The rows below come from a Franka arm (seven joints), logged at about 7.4 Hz.
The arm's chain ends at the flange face. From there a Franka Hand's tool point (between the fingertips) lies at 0.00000 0.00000 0.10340 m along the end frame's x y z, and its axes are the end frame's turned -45 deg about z.
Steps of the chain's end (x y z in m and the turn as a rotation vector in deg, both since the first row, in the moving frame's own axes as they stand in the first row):
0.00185, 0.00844, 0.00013, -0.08, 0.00, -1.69
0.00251, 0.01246, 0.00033, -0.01, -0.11, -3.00
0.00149, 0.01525, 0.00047, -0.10, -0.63, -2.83
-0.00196, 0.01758, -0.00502, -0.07, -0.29, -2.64
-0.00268, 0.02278, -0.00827, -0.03, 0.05, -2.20
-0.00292, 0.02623, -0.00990, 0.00, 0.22, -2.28
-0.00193, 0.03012, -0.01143, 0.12, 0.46, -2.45
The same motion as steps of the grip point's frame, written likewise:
-0.00476, 0.00738, 0.00013, -0.06, -0.06, -1.69
-0.00719, 0.01046, 0.00033, 0.07, -0.08, -3.00
-0.01068, 0.01118, 0.00046, 0.37, -0.52, -2.83
-0.01428, 0.01077, -0.00502, 0.16, -0.25, -2.64
-0.01798, 0.01431, -0.00827, -0.06, 0.01, -2.20
-0.02033, 0.01676, -0.00990, -0.16, 0.16, -2.28
-0.02191, 0.02035, -0.01143, -0.24, 0.41, -2.45

